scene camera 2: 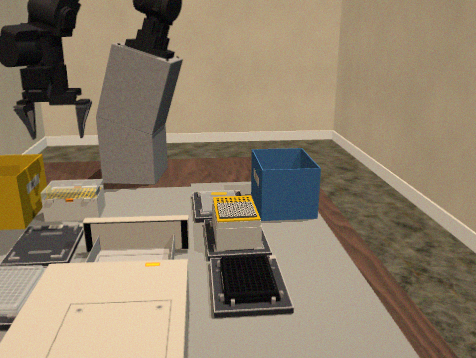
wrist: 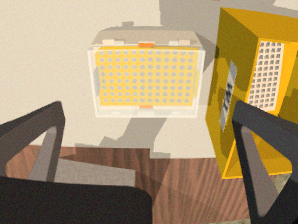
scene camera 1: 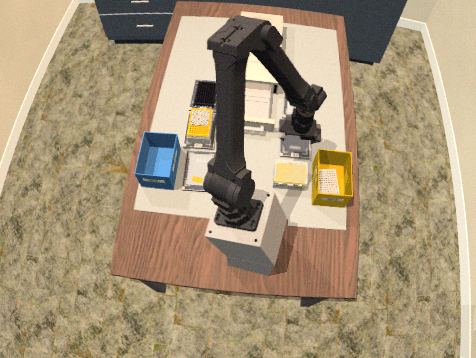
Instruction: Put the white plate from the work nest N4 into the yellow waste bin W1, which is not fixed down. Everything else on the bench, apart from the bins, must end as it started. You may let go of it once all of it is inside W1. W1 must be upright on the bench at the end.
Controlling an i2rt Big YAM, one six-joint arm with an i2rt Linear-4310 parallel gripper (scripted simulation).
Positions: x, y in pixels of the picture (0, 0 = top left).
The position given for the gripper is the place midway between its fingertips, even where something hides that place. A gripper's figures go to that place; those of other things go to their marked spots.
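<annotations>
The gripper (scene camera 2: 58, 138) is 99 cm from the lens, while a black plate (scene camera 2: 247, 278) sits 74 cm from the lens. A blue bin (scene camera 2: 283, 187) is 97 cm from the lens. The spots on the blue bin and the black plate are 30 cm apart.
</annotations>
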